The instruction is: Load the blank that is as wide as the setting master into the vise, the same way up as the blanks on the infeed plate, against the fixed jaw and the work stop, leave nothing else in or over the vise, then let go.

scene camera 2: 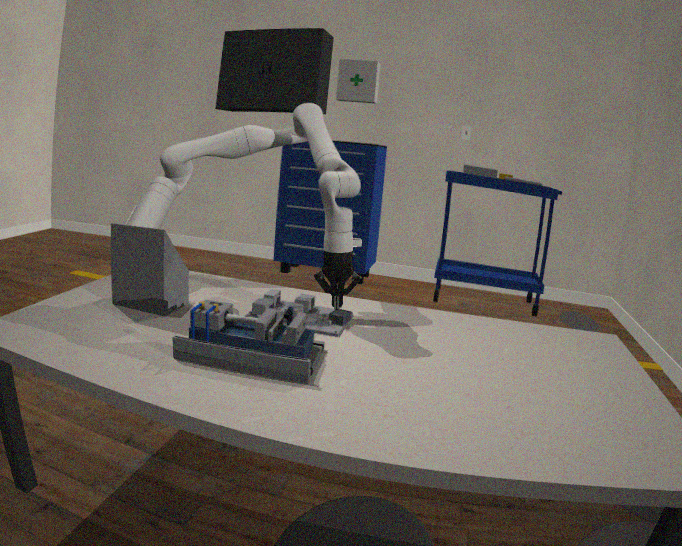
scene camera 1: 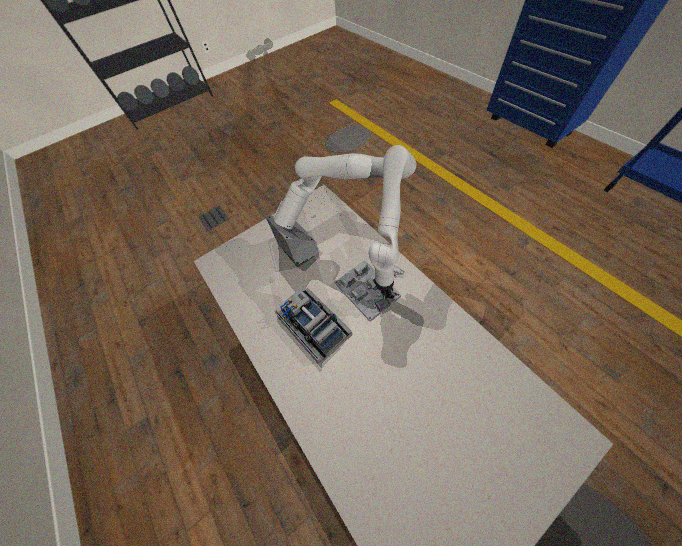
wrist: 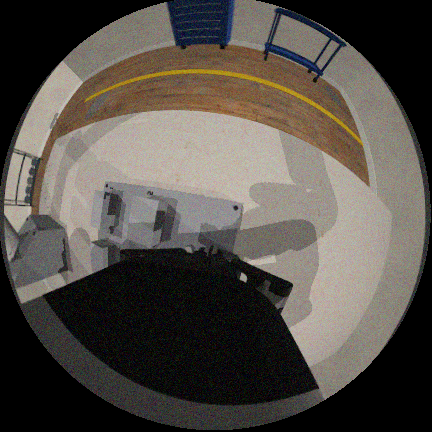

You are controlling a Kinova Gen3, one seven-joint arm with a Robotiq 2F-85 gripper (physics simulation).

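Where they show: gripper, fingertip midpoint: (scene camera 2: 337,308) (scene camera 1: 385,297) (wrist: 210,252); arm's base, origin of the base link: (scene camera 2: 137,240) (scene camera 1: 283,224).
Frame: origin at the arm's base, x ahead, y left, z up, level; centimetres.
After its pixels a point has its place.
Observation:
My gripper (scene camera 1: 389,293) @(x 55.2, y 13.1, z -15.0 cm) (scene camera 2: 336,307) @(x 55.2, y 13.1, z -15.0 cm) (wrist: 210,252) @(x 55.2, y 13.1, z -15.0 cm) is shut, its fingertips together with no thing seen between them. It points down at the outer end of the grey infeed plate (scene camera 2: 325,329) @(x 54.3, y 2.8, z -17.5 cm) (wrist: 220,206) @(x 55.7, y 19.1, z -17.5 cm), low over a small dark grey block (scene camera 2: 341,317) @(x 57.4, y 7.3, z -15.3 cm); whether the tips touch it I cannot tell. Lighter grey blocks (scene camera 1: 359,292) (scene camera 2: 305,301) @(x 46.5, y 12.8, z -14.1 cm) (wrist: 141,220) @(x 45.9, y 15.8, z -13.9 cm) stand elsewhere on the plate. The vise (scene camera 1: 312,323) @(x 45.1, y -19.5, z -8.7 cm) (scene camera 2: 250,338) @(x 43.2, y -23.1, z -12.3 cm) stands beside the plate, with grey jaws across a blue bed. Which block matches the setting master's width I cannot tell. In the wrist view the gripper body hides part of the plate.
The arm's grey wedge-shaped base (scene camera 1: 295,246) @(x 12.7, y -2.8, z -2.8 cm) (scene camera 2: 139,267) @(x 4.1, y -5.2, z -6.1 cm) (wrist: 42,247) @(x 13.0, y 3.2, z -9.7 cm) stands at one end of the white table (scene camera 1: 443,420) @(x 103.7, y -6.0, z -18.3 cm) (scene camera 2: 483,398) @(x 92.6, y -23.6, z -18.3 cm). Blue hoses (scene camera 2: 207,324) @(x 34.1, y -25.1, z -10.1 cm) are on the vise's end nearest the base. A blue cabinet (scene camera 1: 554,68) and a blue cart (scene camera 2: 489,275) stand beyond the table.

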